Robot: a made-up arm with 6 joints.
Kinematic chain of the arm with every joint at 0, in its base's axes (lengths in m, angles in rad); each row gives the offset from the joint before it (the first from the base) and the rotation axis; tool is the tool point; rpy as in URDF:
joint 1: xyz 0 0 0.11 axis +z
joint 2: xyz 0 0 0 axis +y
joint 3: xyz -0.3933 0 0.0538 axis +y
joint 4: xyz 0.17 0 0.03 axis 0.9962 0 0.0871
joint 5: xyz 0 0 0 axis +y
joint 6: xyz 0.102 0 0.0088 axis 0.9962 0 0.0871
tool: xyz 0 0 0 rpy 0 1.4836 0
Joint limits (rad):
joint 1: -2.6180..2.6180
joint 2: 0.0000..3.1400
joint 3: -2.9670..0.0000
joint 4: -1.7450..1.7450
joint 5: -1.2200..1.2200
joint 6: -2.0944..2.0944
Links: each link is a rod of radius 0.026 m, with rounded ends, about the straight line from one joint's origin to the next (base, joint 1, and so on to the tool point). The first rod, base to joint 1, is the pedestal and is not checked.
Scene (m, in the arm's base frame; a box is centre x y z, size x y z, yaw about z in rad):
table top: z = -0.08
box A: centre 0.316 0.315 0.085 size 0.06 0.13 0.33 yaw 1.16
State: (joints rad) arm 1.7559 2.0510 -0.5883 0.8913 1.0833 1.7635
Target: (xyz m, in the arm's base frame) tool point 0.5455 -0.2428 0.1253
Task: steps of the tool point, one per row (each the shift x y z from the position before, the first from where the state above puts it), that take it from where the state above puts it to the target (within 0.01 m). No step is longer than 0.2 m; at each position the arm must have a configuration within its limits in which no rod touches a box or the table.
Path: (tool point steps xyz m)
1: 0.0704 0.0845 0.0064
2: 0.1072 0.0557 0.0281
3: 0.1276 0.0081 0.0487
4: 0.1225 -0.0475 0.0655
5: 0.1244 -0.0872 -0.0488
6: 0.0896 -0.1337 -0.0561
7: 0.0380 -0.1640 -0.0620
8: -0.0225 -0.1729 -0.0667

